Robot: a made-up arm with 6 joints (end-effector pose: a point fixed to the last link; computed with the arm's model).
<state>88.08 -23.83 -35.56 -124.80 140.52 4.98</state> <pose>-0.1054 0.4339 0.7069 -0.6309 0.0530 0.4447 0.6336</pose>
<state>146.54 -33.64 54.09 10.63 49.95 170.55</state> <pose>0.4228 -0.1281 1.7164 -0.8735 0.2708 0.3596 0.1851</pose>
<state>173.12 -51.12 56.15 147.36 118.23 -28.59</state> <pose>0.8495 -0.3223 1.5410 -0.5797 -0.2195 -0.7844 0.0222</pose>
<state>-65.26 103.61 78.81 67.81 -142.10 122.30</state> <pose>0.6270 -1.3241 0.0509 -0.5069 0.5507 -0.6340 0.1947</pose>
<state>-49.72 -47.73 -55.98 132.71 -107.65 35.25</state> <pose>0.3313 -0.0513 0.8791 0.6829 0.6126 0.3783 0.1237</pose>
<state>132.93 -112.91 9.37 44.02 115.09 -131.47</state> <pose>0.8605 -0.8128 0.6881 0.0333 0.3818 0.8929 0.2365</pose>
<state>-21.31 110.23 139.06 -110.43 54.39 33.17</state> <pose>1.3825 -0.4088 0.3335 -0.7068 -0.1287 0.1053 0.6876</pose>
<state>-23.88 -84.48 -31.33 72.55 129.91 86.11</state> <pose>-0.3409 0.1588 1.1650 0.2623 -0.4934 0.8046 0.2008</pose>
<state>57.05 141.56 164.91 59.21 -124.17 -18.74</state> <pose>0.6090 0.8661 0.2829 0.2013 -0.3921 -0.8956 0.0595</pose>
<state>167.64 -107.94 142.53 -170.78 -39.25 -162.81</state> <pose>0.9233 -0.4178 -0.5168 0.0054 0.1751 0.1113 0.9782</pose>
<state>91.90 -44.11 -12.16 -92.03 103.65 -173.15</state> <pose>-0.0331 0.2330 1.1459 0.5170 -0.3945 -0.6668 0.3639</pose>
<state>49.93 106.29 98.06 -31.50 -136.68 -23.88</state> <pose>1.0264 0.9901 0.0055 -0.5087 -0.0615 -0.8119 0.2796</pose>
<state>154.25 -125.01 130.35 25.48 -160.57 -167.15</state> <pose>0.6843 -0.2177 -0.7755 0.9895 -0.1231 -0.0478 0.0596</pose>
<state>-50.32 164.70 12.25 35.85 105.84 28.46</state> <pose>-0.3304 0.2654 -0.7604 -0.4661 -0.0134 0.8740 0.1368</pose>
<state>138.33 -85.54 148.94 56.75 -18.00 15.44</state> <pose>0.8040 -0.6291 -0.2565 -0.2529 -0.3134 0.2792 0.8717</pose>
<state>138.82 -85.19 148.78 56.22 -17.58 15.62</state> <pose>0.8154 -0.6256 -0.2490 -0.2556 -0.3140 0.2794 0.8706</pose>
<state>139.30 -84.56 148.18 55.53 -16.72 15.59</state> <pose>0.8335 -0.6272 -0.2339 -0.2627 -0.3149 0.2760 0.8693</pose>
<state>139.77 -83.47 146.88 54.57 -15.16 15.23</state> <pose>0.8624 -0.6368 -0.2056 -0.2764 -0.3168 0.2666 0.8673</pose>
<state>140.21 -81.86 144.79 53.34 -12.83 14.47</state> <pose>0.9023 -0.6544 -0.1604 -0.2970 -0.3206 0.2497 0.8641</pose>
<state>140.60 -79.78 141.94 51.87 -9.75 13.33</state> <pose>0.9503 -0.6782 -0.0966 -0.3230 -0.3267 0.2248 0.8593</pose>
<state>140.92 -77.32 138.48 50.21 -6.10 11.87</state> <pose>1.0016 -0.7051 -0.0142 -0.3517 -0.3362 0.1924 0.8522</pose>
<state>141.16 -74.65 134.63 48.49 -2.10 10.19</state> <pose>1.0503 -0.7312 0.0831 -0.3801 -0.3489 0.1544 0.8426</pose>
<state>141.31 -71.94 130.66 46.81 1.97 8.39</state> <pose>1.0911 -0.7535 0.1893 -0.4053 -0.3644 0.1135 0.8307</pose>
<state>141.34 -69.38 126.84 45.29 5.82 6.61</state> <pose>1.1206 -0.7709 0.2957 -0.4260 -0.3812 0.0730 0.8172</pose>
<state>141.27 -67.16 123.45 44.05 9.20 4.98</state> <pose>1.1383 -0.7829 0.3922 -0.4415 -0.3972 0.0367 0.8037</pose>
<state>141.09 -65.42 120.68 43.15 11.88 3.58</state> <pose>1.1461 -0.7917 0.4710 -0.4524 -0.4107 0.0067 0.7916</pose>
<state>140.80 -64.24 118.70 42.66 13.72 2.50</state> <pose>1.1466 -0.7994 0.5261 -0.4599 -0.4201 -0.0151 0.7822</pose>
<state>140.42 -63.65 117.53 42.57 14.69 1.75</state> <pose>1.1429 -0.8078 0.5558 -0.4649 -0.4249 -0.0284 0.7762</pose>
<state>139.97 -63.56 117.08 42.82 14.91 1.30</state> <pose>1.1369 -0.8176 0.5634 -0.4684 -0.4253 -0.0344 0.7737</pose>
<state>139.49 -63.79 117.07 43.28 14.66 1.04</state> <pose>1.1298 -0.8281 0.5569 -0.4709 -0.4230 -0.0357 0.7734</pose>
